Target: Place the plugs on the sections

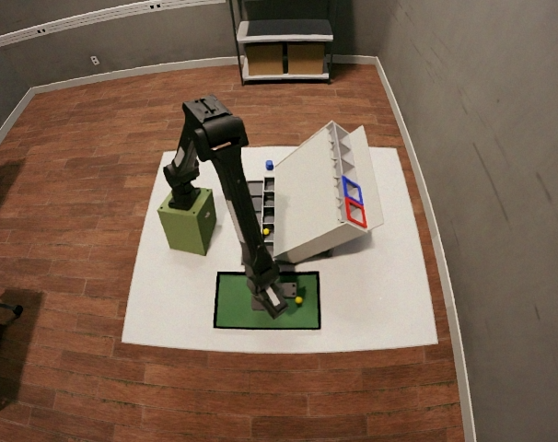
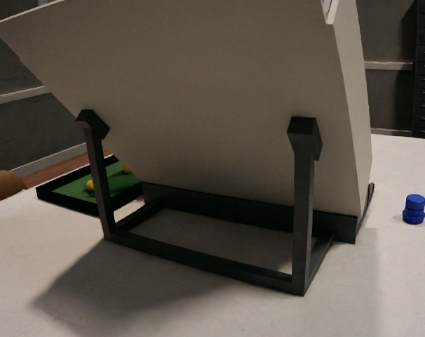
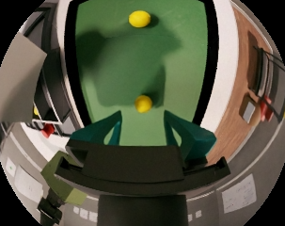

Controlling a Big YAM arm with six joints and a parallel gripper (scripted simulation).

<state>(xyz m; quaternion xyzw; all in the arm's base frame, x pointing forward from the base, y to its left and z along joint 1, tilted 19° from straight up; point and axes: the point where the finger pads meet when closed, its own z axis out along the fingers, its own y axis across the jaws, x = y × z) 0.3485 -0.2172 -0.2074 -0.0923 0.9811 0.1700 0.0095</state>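
The green marble tray is 40 mm below my hand and 10 mm ahead of it. From my hand the other things lie so: dark support leg 520 mm to the left, 150 mm ahead, 50 mm above; then white slanted cover 350 mm to the left, 160 mm above, 70 mm ahead.
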